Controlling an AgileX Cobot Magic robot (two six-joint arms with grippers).
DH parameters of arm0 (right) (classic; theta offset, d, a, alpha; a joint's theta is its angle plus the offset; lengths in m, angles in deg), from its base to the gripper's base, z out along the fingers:
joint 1: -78.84 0.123 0 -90
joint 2: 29.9 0 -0.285 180
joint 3: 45.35 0 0.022 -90
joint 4: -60.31 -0.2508 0 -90
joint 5: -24.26 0 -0.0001 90
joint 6: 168.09 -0.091 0 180
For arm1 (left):
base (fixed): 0 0 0 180
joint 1: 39.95 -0.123 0 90
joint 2: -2.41 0 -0.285 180
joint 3: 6.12 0 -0.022 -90
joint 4: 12.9 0.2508 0 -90
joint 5: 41.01 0 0.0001 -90
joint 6: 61.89 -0.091 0 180
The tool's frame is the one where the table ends.
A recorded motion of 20 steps. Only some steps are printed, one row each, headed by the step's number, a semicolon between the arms.
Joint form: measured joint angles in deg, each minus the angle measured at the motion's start. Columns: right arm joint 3, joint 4, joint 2, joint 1, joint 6, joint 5; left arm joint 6, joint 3, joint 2, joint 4, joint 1, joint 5.
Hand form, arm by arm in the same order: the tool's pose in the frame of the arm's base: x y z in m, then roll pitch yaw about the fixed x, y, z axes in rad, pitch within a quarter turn. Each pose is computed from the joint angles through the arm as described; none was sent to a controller.
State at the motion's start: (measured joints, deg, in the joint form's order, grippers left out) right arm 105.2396 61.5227 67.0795 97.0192 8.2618 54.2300; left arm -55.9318 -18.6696 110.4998 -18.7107 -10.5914 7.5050
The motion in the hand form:
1: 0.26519 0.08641 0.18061 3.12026 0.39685 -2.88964; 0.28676 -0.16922 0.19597 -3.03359 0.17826 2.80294
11: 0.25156 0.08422 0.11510 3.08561 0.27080 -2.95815; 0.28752 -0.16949 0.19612 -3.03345 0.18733 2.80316
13: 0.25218 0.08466 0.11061 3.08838 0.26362 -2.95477; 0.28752 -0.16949 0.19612 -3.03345 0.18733 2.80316
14: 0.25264 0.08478 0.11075 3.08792 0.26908 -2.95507; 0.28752 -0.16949 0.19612 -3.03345 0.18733 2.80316
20: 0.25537 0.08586 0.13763 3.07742 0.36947 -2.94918; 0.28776 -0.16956 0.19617 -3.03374 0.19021 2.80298
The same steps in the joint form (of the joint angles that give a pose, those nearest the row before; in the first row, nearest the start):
1: -2.60 -0.79 0.15 -0.07 -0.12 -1.88; 0.00 0.00 0.00 0.00 0.00 -0.12
11: -9.66 -4.78 9.32 -0.07 -0.30 -11.10; 0.00 0.00 0.00 0.06 0.00 -0.64
13: -9.66 -4.66 10.34 0.01 -0.30 -11.70; 0.00 0.00 0.00 0.06 0.00 -0.64
14: -9.66 -4.66 10.34 0.01 -0.30 -12.01; 0.00 0.00 0.00 0.06 0.00 -0.64
20: -8.97 -4.61 5.08 0.05 0.16 -11.83; 0.00 0.00 0.00 0.11 0.00 -0.80

